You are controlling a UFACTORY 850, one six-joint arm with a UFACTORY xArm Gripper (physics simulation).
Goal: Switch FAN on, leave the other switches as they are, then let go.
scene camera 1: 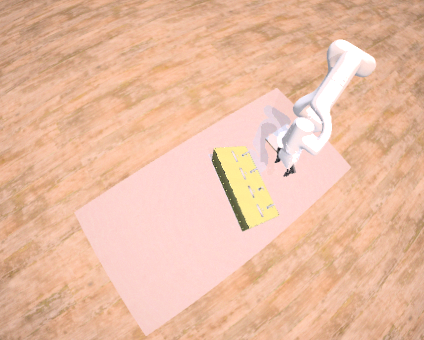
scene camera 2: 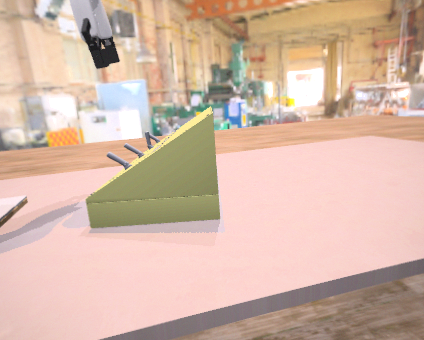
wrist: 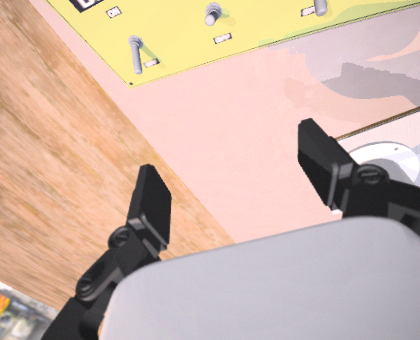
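The yellow, sloped switch box (scene camera 1: 255, 220) (scene camera 2: 170, 175) (wrist: 170, 30) has a row of grey toggle levers. The FAN lever (scene camera 1: 261, 189) (scene camera 2: 148, 140) (wrist: 211, 16) is second from the left in the wrist view; it leans up the slope, towards the ON side, unlike its neighbours. The LAMP lever (scene camera 1: 270, 206) (wrist: 137, 56) leans down to OFF. The other two levers (scene camera 1: 253, 171) (scene camera 1: 246, 154) also lean down. The FAN label is out of the wrist view. My gripper (scene camera 1: 282, 167) (scene camera 2: 104, 56) (wrist: 227, 160) is wide open and empty, in front of and above the box, touching no lever.
The box stands on a pink table top (scene camera 1: 160, 240) (scene camera 2: 300, 215) (wrist: 215, 125). A white plate (scene camera 2: 10, 206) lies at the arm's base, on the low side of the box. The box's tall back faces away from the arm.
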